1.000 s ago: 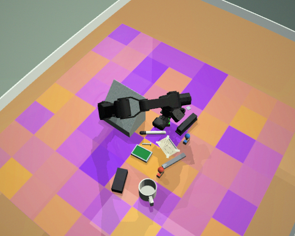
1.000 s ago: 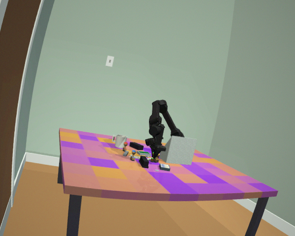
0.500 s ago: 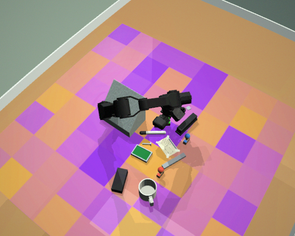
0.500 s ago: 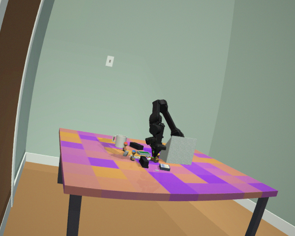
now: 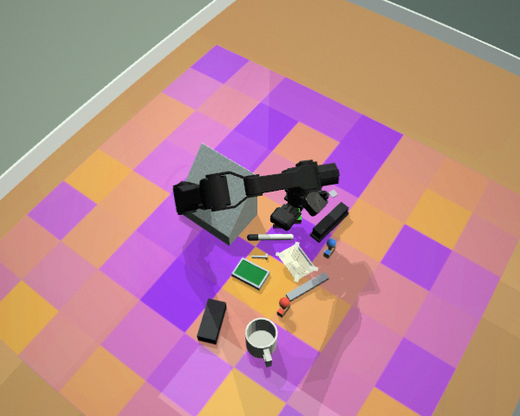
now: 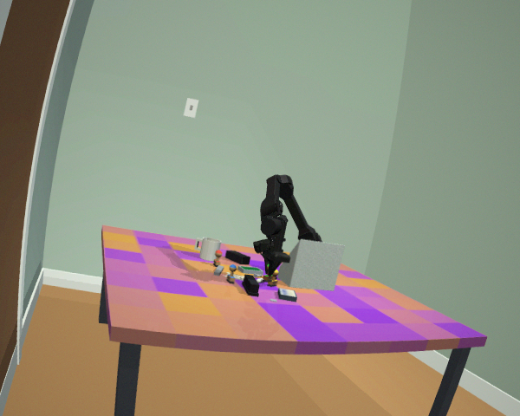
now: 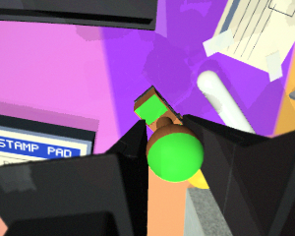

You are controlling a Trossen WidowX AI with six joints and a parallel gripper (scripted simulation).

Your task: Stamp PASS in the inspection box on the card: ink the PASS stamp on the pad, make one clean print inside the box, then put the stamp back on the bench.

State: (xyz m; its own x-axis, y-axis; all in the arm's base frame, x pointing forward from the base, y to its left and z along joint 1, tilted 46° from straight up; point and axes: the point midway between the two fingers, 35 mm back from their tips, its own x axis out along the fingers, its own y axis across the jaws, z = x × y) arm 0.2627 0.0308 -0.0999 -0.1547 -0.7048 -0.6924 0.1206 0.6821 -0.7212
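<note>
The yellow-knobbed stamp is 40 mm behind my gripper tip, 20 mm to the right of it and 30 mm below it. The rest, counted from my gripper tip: green-knobbed stamp: right at my gripper tip; long black block: 90 mm ahead, 50 mm to the left, 30 mm below; white marker: 60 mm behind, 80 mm to the right, 40 mm below.
</note>
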